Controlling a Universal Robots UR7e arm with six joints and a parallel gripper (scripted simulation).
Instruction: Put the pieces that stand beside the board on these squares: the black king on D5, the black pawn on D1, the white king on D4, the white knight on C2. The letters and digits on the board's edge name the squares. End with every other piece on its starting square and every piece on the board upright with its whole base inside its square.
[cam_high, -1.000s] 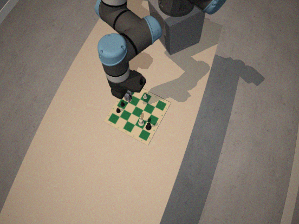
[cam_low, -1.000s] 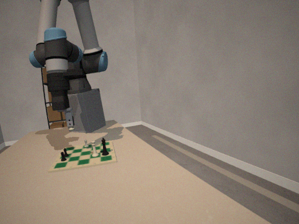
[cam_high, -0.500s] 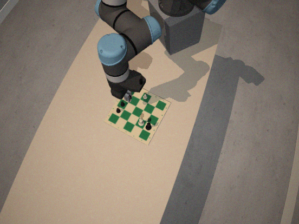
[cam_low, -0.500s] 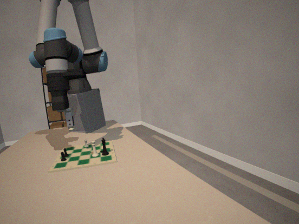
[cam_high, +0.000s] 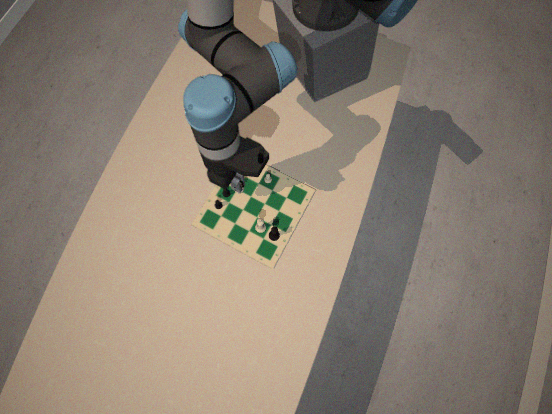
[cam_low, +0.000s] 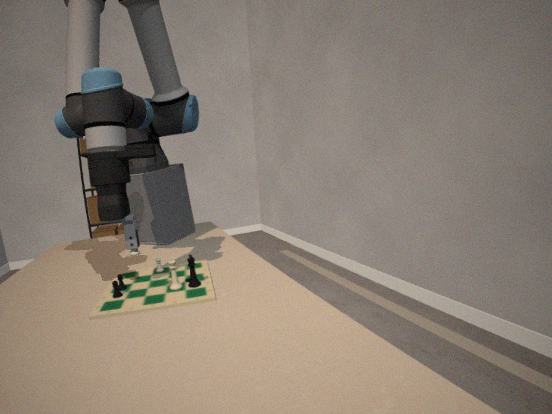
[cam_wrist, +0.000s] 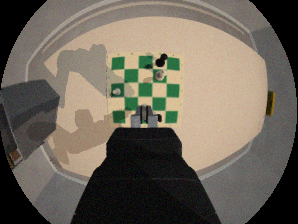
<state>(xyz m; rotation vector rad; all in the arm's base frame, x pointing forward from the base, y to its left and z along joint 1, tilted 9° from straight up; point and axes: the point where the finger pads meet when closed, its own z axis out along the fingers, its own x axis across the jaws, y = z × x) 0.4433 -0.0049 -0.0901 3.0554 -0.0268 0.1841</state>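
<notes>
Right now my hand is 40 mm to the right of the board and 100 mm above it. Round my hand: small white piece (70 mm behind, 40 mm to the left, 90 mm below); then white knight (20 mm below); then white king (40 mm ahead, 70 mm to the left, 70 mm below).
</notes>
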